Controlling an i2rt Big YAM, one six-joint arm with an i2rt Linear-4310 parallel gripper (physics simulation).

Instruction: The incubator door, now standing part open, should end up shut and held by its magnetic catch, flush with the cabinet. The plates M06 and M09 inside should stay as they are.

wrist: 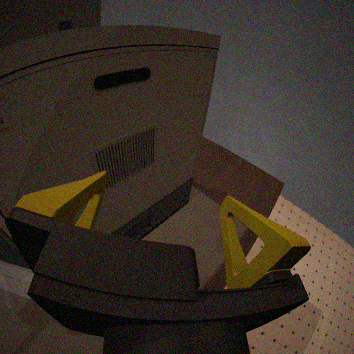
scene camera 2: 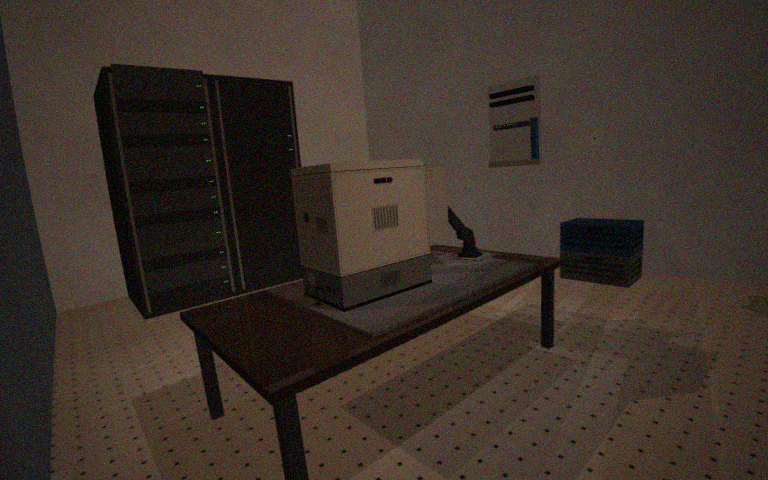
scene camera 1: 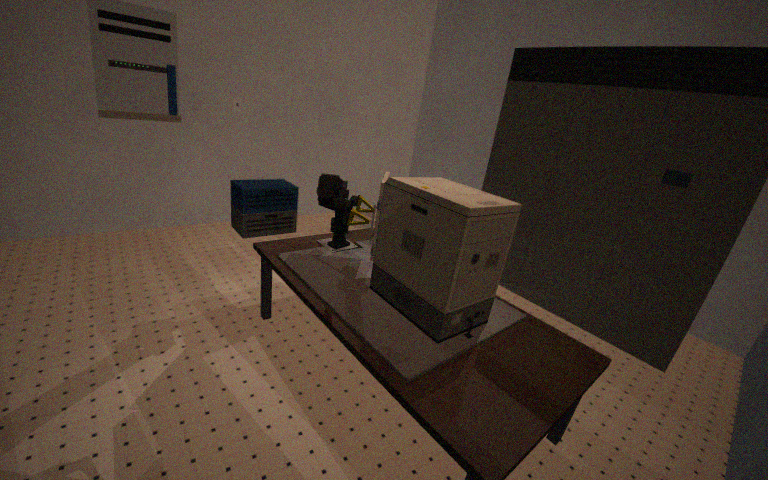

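Seen in the pictures: gripper, fingertip midpoint: (wrist: 167, 190) (scene camera 1: 372, 216); arm's base, link origin: (scene camera 2: 469, 255) (scene camera 1: 338, 244).
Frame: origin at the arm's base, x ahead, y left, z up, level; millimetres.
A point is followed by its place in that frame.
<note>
The cream incubator cabinet (scene camera 1: 419, 237) @(y -273, x 749, z 368 mm) (scene camera 2: 380, 226) @(y 42, x 813, z 296 mm) (wrist: 165, 110) @(y -284, x 805, z 396 mm) stands upright on a dark base on the table. Its door (scene camera 1: 385, 180) @(y -164, x 441, z 517 mm) (scene camera 2: 437, 206) @(y 1, x 321, z 320 mm) stands part open at the end facing the arm; a narrow edge of it shows in scene camera 1, and part of its panel in scene camera 2. The catch and the plates M06 and M09 are hidden. My gripper (scene camera 1: 370, 215) @(y -417, x 616, z 432 mm) (wrist: 167, 190) @(y -417, x 616, z 432 mm) is open and empty, with its yellow fingers wide apart. It is raised near the door end, with the vented side wall ahead in the wrist view. The cabinet hides the fingers in scene camera 2.
The arm (scene camera 1: 339, 223) @(y -66, x 59, z 169 mm) (scene camera 2: 467, 240) @(y 16, x 52, z 100 mm) stands at the table's far end. A grey mat (scene camera 1: 407, 362) @(y -490, x 940, z 1 mm) (scene camera 2: 370, 325) @(y 179, x 1063, z 1 mm) lies under the cabinet on the brown table (scene camera 1: 543, 362) @(y -47, x 1286, z -12 mm) (scene camera 2: 249, 339) @(y -123, x 1341, z -12 mm). A blue and grey crate stack (scene camera 1: 264, 198) (scene camera 2: 601, 237) stands on the floor beyond the table.
</note>
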